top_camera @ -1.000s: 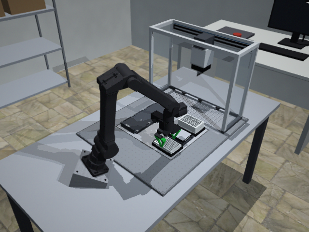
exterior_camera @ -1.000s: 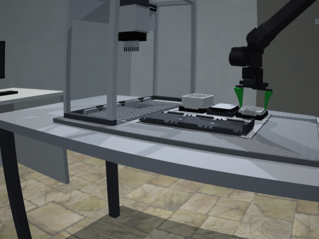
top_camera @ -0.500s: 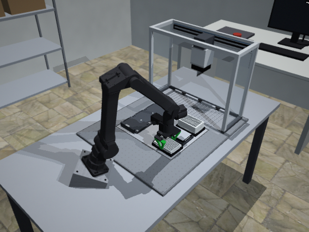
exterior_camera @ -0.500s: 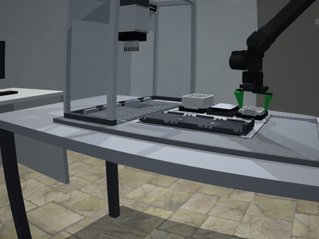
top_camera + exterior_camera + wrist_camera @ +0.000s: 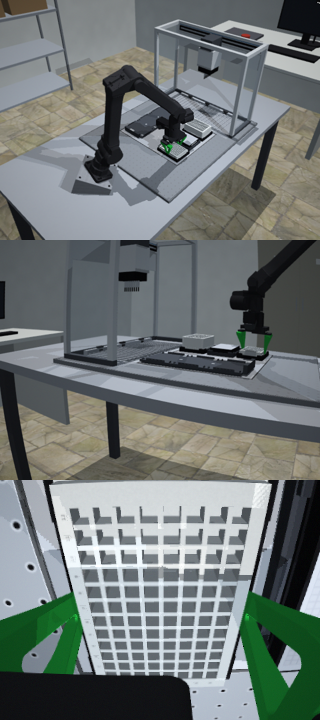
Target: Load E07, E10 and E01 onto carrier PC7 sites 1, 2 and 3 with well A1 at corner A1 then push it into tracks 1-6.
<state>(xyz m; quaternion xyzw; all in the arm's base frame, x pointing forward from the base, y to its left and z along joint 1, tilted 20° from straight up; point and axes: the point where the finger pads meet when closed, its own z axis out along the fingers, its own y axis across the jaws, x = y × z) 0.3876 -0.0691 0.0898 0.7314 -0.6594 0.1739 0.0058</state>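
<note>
The plate nest S1 is 20 mm below my hand. From my hand the other things lie so: 96-well plate E01: right at my hand; then plate nest S2: 110 mm ahead, 20 mm to the left, 20 mm below; then plate nest S3: 220 mm ahead, 30 mm to the left, 20 mm below.
</note>
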